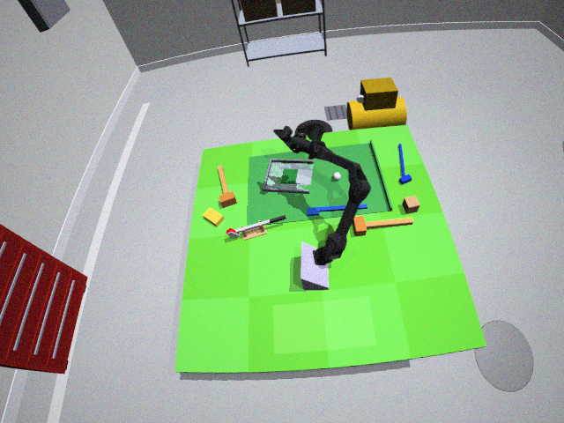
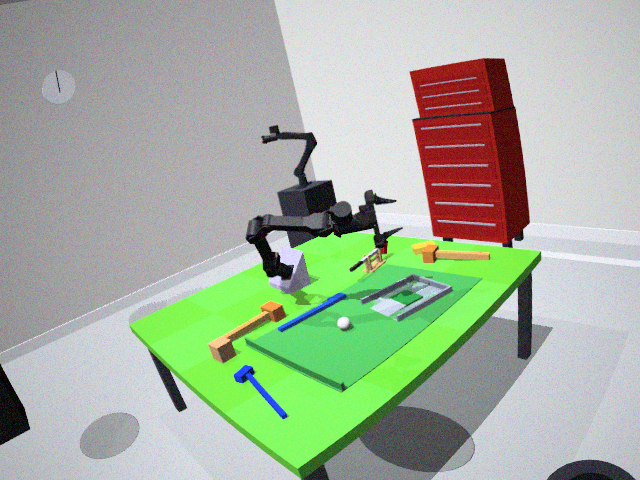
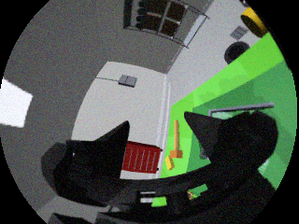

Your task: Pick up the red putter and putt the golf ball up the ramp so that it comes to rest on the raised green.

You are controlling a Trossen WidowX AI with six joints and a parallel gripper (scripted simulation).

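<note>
The red putter lies 33 cm behind my gripper tip, 25 cm below it and 18 cm to the left of it. Also, from my gripper tip: small wooden stand (33 cm behind, 27 cm below, 20 cm to the left); then white golf ball (28 cm below, 27 cm to the right, 9 cm behind); then dark green mat (30 cm below, 15 cm to the right, 8 cm behind).
</note>
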